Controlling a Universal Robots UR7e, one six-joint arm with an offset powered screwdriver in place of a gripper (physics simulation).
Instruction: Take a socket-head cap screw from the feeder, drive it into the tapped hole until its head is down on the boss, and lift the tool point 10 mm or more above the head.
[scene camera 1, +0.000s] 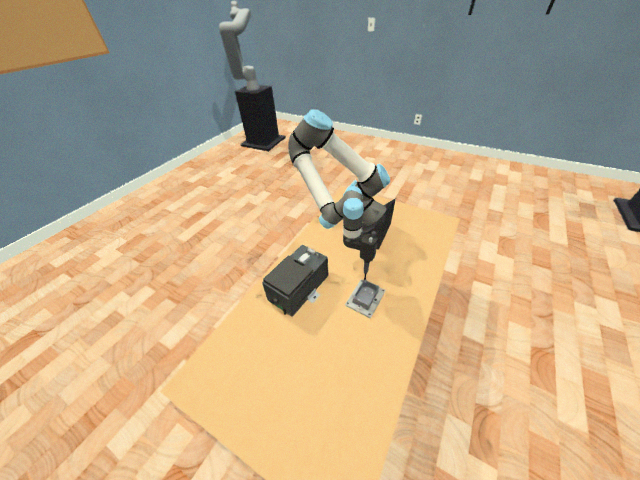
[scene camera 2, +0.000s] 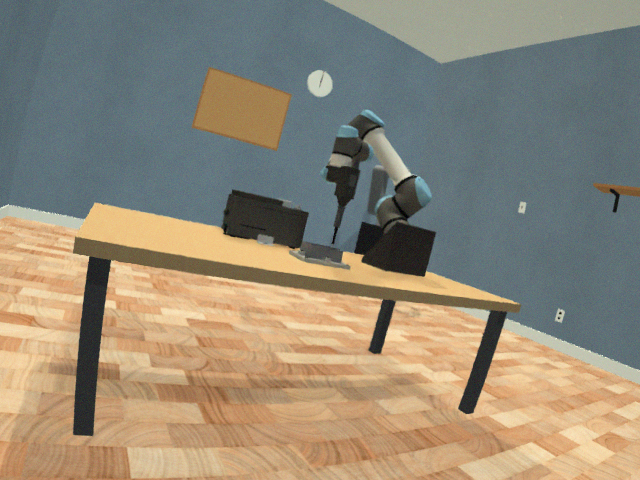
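Note:
My screwdriver (scene camera 1: 365, 279) (scene camera 2: 333, 242) points down, with its thin bit at the edge of the grey workpiece. In scene camera 2 the bit tip is close to the workpiece's top, on its far side; whether it touches cannot be told. The workpiece (scene camera 1: 364, 296) (scene camera 2: 320, 251) is a raised grey housing on a light flanged plate (scene camera 1: 357, 306) (scene camera 2: 338, 265). The black box-shaped feeder (scene camera 1: 290, 275) (scene camera 2: 263, 219) stands beside it, with a small light bracket at its side. The screw, the boss and the tapped hole are too small to make out, and whether the bit carries a screw cannot be told.
The wooden table (scene camera 1: 310, 382) (scene camera 2: 170, 242) bears everything. The arm's black wedge-shaped base mount (scene camera 2: 403, 248) stands near the workpiece. A second grey arm on a black pedestal (scene camera 1: 258, 116) stands by the far wall. A corkboard (scene camera 2: 241, 108) and a clock (scene camera 2: 319, 83) hang on the wall.

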